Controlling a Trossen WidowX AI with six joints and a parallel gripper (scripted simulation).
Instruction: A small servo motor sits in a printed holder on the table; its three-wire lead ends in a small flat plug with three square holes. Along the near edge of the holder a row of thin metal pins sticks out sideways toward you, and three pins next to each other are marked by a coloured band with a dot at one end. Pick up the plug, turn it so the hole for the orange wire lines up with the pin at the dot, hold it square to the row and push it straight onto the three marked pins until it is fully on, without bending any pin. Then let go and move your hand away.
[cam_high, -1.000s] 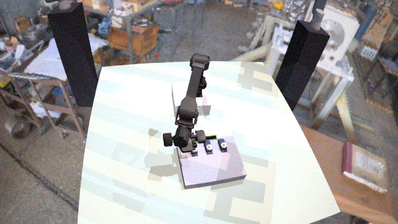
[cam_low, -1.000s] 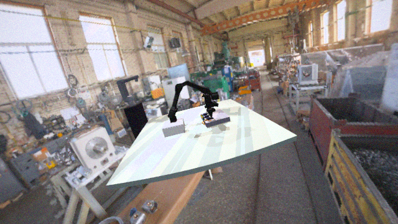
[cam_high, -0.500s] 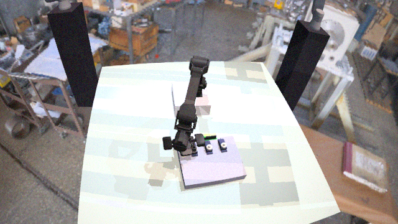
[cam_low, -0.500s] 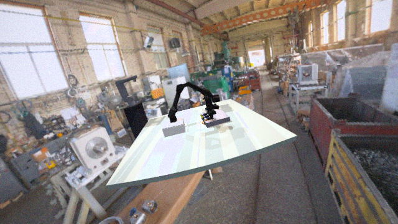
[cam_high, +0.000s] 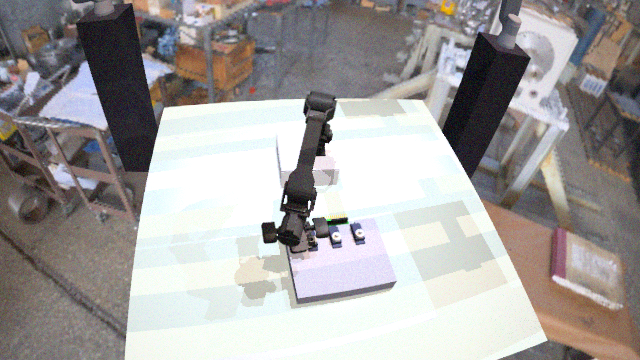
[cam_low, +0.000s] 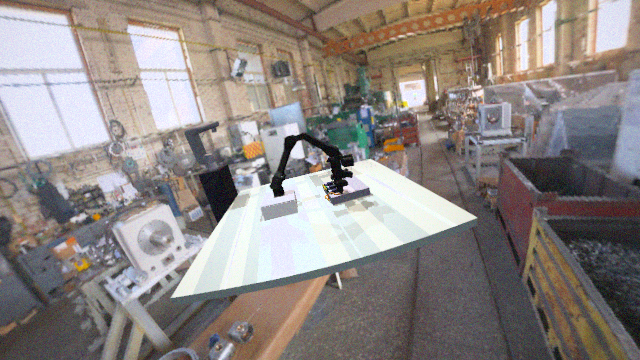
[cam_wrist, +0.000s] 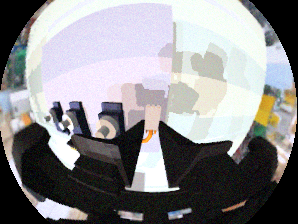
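My gripper tip is 110 mm to the right of the green band, 80 mm past it and 20 mm below it. Round my gripper tip: printed holder 140 mm to the left, 70 mm ahead, 30 mm below.
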